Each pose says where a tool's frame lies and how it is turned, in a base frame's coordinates. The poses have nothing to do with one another.
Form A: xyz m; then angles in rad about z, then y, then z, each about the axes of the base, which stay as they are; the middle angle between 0 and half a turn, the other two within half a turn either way.
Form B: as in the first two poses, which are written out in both.
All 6 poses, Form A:
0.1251 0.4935 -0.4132 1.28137 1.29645 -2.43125
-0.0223 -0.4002 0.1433 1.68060 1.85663 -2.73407
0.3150 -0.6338 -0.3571 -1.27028 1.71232 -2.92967
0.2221 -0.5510 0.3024 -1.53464 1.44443 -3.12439
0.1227 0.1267 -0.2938 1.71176 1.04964 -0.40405
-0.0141 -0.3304 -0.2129 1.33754 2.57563 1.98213
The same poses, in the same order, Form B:
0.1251 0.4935 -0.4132 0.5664 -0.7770 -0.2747 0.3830 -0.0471 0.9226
-0.0223 -0.4002 0.1433 0.3656 -0.9248 0.1051 -0.3007 -0.0105 0.9536
0.3150 -0.6338 -0.3571 -0.1601 0.9426 -0.2931 0.1940 -0.2611 -0.9456
0.2221 -0.5510 0.3024 -0.0217 0.9991 -0.0359 -0.1253 -0.0383 -0.9914
0.1227 0.1267 -0.2938 0.3249 0.9379 0.1218 -0.5085 0.0646 0.8586
-0.0141 -0.3304 -0.2129 -0.8138 -0.5678 -0.1239 -0.5402 0.6603 0.5217

